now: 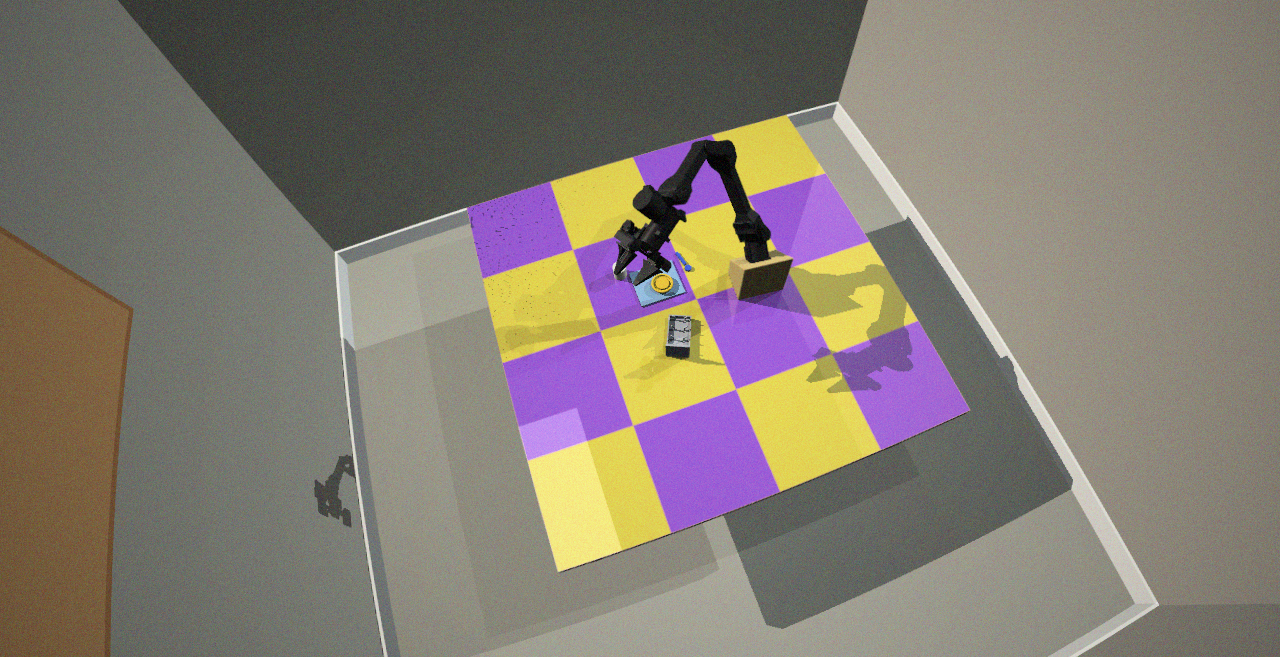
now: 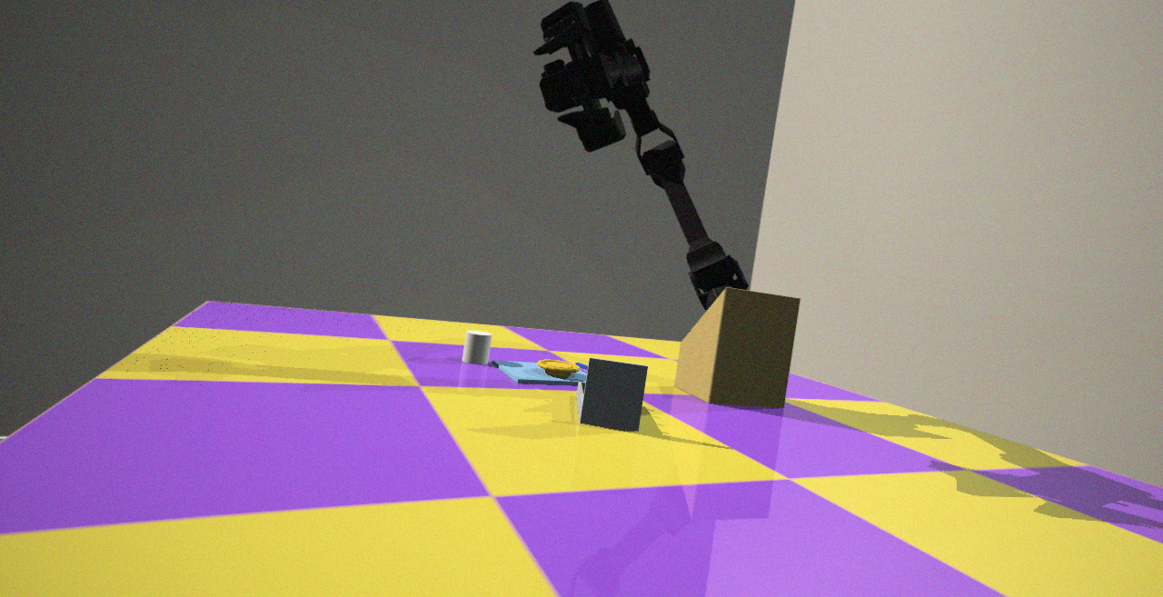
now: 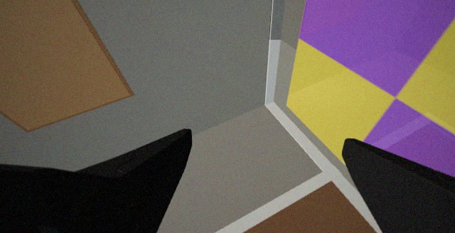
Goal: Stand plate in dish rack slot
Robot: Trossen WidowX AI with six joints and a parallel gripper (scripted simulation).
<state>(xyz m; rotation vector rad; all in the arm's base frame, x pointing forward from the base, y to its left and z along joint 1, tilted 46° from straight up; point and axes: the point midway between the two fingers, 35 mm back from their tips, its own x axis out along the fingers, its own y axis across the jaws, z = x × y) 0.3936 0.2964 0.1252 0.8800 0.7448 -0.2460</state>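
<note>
The yellow plate is 130 mm behind my gripper tip, 180 mm to the right of it and 390 mm below it. Round my gripper tip: grey dish rack: 140 mm behind, 380 mm below; then light blue mat: 120 mm behind, 200 mm to the right, 400 mm below; then white cup: 10 mm behind, 260 mm to the right, 380 mm below.
</note>
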